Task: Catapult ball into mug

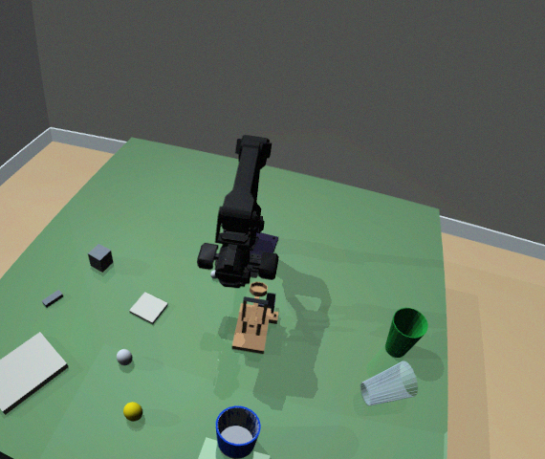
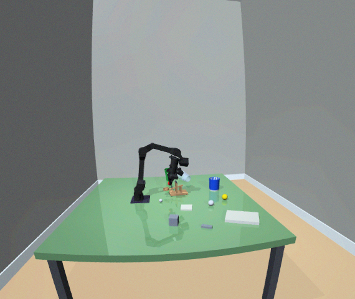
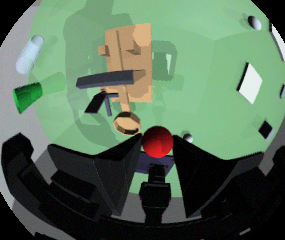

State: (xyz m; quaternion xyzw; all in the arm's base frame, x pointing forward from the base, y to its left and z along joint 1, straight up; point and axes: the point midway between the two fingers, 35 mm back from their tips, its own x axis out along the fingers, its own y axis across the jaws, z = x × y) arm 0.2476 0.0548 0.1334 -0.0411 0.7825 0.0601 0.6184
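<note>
My gripper tip is 3 cm short of the wooden catapult, 7 cm to the right of it and 6 cm above it. The rest, counted from my gripper tip: white tile: 11 cm ahead, 21 cm to the right, 10 cm below; then red ball: 1 cm above; then small white ball: 7 cm behind, 9 cm to the right, 10 cm below.
</note>
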